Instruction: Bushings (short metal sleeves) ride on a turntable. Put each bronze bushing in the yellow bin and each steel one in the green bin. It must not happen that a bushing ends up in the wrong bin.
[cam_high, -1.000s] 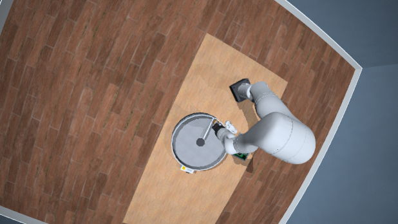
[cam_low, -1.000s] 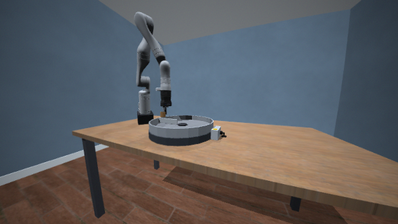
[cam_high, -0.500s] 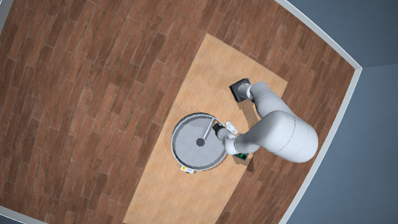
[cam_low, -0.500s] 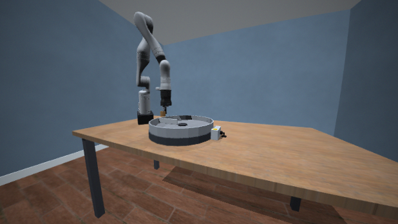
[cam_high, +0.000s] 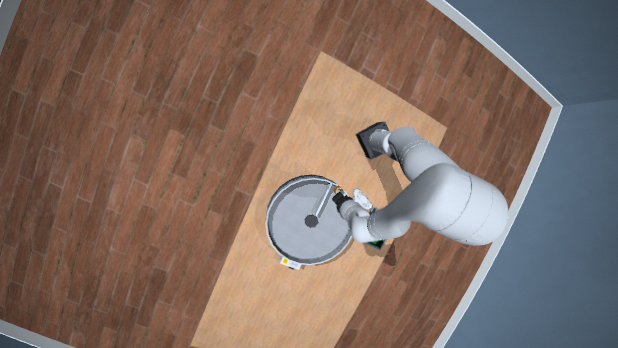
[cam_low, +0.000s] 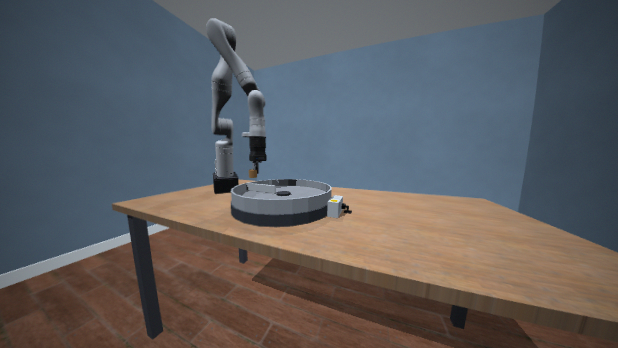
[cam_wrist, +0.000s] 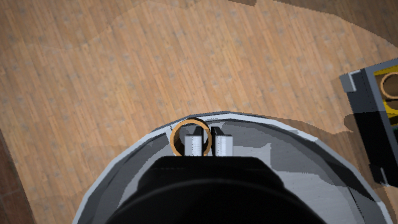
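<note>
Right now the bin is 140 mm ahead of my hand, 290 mm to the left of it and 120 mm below it. Also, from my hand: turntable (180 mm ahead, 70 mm to the right, 100 mm below).
</note>
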